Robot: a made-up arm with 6 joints.
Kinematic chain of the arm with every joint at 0, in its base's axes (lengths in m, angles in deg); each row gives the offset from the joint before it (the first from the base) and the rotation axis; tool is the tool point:
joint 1: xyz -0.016 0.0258 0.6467 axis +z
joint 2: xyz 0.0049 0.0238 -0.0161 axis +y
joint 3: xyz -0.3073 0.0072 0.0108 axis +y
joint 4: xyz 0.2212 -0.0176 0.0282 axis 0.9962 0 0.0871
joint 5: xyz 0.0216 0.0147 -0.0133 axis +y
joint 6: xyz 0.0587 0.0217 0.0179 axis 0.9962 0 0.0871
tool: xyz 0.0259 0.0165 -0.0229
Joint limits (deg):
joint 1: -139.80..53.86
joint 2: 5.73..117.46
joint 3: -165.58..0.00
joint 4: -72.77..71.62
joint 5: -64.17..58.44
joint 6: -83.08..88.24
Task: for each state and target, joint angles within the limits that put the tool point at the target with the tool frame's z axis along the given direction. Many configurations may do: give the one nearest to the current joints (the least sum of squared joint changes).
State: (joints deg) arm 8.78 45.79 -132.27 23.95 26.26 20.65
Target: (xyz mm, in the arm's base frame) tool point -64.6 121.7 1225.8 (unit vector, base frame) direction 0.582 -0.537 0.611
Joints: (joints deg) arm 34.75 74.53 -140.78 54.23 38.91 25.23
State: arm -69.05 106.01 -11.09 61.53 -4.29 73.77
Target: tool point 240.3 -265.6 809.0 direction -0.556 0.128 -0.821
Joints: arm -51.05 101.51 -62.62 71.62 -3.15 87.97
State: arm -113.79 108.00 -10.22 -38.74 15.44 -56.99
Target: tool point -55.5 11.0 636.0 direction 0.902 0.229 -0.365
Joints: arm -107.81 104.71 -9.62 -44.87 48.55 -65.61
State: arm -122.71 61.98 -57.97 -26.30 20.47 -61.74
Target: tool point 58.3 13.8 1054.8 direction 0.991 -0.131 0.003
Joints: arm -139.80 32.07 -77.02 -25.10 -34.44 -26.92
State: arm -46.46 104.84 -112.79 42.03 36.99 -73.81
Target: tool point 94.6 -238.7 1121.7 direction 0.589 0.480 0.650
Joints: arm -80.16 91.27 -126.20 44.06 26.45 -83.04
